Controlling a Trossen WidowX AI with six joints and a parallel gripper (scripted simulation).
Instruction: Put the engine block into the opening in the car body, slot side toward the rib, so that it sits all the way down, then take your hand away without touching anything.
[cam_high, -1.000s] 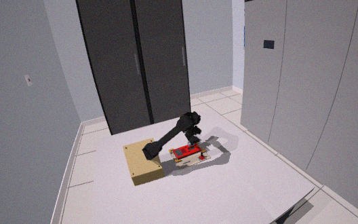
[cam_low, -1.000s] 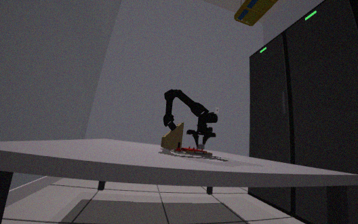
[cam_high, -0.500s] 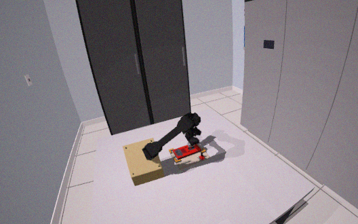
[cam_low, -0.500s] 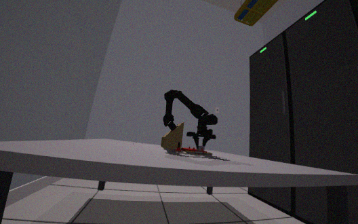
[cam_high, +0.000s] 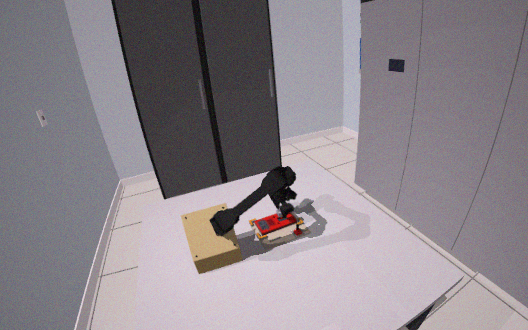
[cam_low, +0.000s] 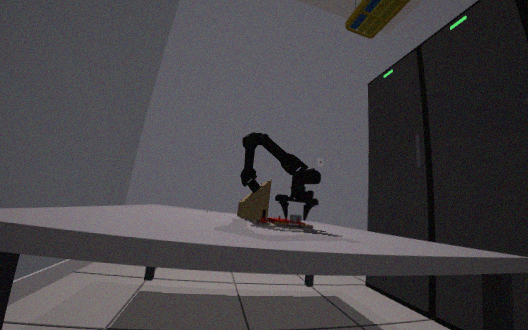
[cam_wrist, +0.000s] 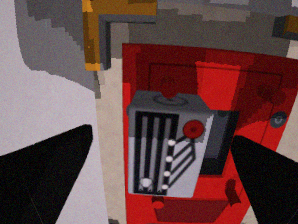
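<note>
My gripper tip is now right at the grey engine block.
</note>
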